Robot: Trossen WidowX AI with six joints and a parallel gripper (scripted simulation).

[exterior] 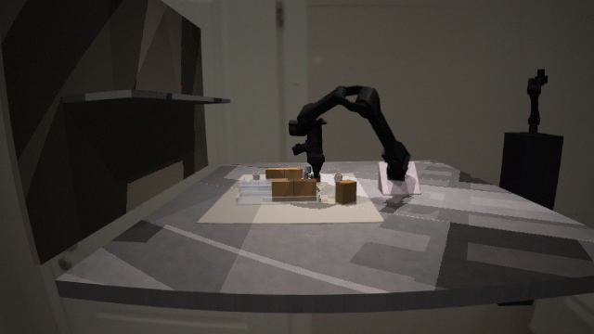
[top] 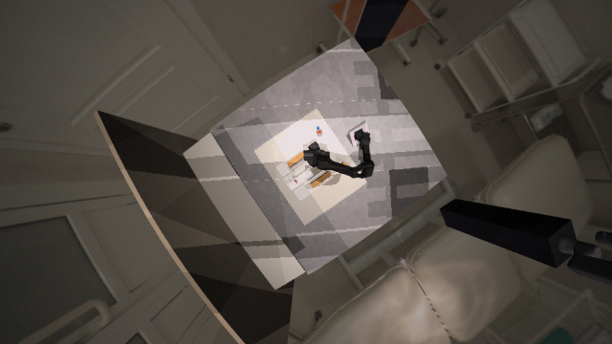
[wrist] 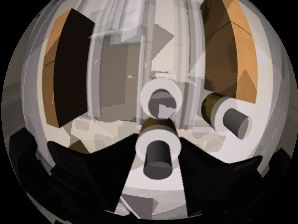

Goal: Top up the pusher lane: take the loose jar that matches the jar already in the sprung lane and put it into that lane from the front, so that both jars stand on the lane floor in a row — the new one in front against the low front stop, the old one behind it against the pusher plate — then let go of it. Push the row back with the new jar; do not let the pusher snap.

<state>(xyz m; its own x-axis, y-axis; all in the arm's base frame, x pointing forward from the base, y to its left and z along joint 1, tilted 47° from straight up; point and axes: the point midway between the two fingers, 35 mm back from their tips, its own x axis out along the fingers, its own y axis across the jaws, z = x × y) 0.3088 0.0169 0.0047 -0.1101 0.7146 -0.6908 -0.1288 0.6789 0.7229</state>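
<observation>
My gripper tip is 4 cm short of the jar, 7 cm to the left of it and 1 cm above it. Also, from my gripper tip: clear lane rack: 16 cm ahead, 5 cm to the left, 4 cm below; brown block: 12 cm behind, 14 cm to the left, 2 cm below.
</observation>
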